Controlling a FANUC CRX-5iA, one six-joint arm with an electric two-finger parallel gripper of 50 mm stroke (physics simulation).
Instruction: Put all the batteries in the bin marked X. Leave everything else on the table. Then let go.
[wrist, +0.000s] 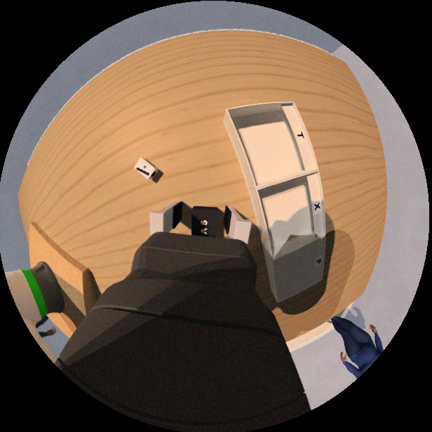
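A black battery (204, 215) marked "9V" lies in the lower middle of the wrist view, its near end hidden by the gripper body. My gripper (202, 212) is open, with one finger on each side of the battery and a gap at both sides. How far the fingertips are above the table is hard to tell. To the right stands a white three-part bin (239, 150). Its middle compartment, marked X (285, 202), shows a bare floor, partly shaded. The T compartment beyond it is also bare. The inside of the P compartment is hidden behind its wall.
A small white sharpener (145, 168) lies on the wooden table (165, 90), left of and beyond the battery. The right finger is close to the bin's left wall. A wooden block (60, 255) by the robot's base is at lower left. A person in blue (361, 350) shows at lower right.
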